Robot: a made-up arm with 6 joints.
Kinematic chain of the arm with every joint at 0, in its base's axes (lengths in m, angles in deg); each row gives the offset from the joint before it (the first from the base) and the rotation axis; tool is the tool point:
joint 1: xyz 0 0 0.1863 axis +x
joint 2: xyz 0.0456 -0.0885 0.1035 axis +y
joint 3: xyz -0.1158 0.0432 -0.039 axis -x
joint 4: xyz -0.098 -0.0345 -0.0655 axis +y
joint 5: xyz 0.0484 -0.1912 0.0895 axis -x
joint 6: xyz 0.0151 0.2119 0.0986 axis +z
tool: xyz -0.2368 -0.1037 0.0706
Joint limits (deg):
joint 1: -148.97..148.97
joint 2: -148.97..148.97
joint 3: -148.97..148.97
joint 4: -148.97..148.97
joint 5: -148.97..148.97
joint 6: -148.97..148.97
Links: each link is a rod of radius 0.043 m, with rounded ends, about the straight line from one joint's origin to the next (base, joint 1, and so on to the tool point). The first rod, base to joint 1, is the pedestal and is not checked.
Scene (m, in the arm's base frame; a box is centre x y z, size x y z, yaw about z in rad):
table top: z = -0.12
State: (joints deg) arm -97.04 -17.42 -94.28 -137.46 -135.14 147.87
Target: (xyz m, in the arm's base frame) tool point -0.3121 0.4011 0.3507
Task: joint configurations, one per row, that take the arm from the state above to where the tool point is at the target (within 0.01 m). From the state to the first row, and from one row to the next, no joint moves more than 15 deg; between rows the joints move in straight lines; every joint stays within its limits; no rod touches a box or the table.
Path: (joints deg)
1: -110.02 -7.69 -82.05 -132.78 -138.60 140.62
2: -123.01 2.04 -69.81 -128.10 -142.06 133.37
3: -135.99 11.77 -57.58 -123.42 -145.51 126.12
4: -148.97 21.50 -45.34 -118.74 -148.97 118.87

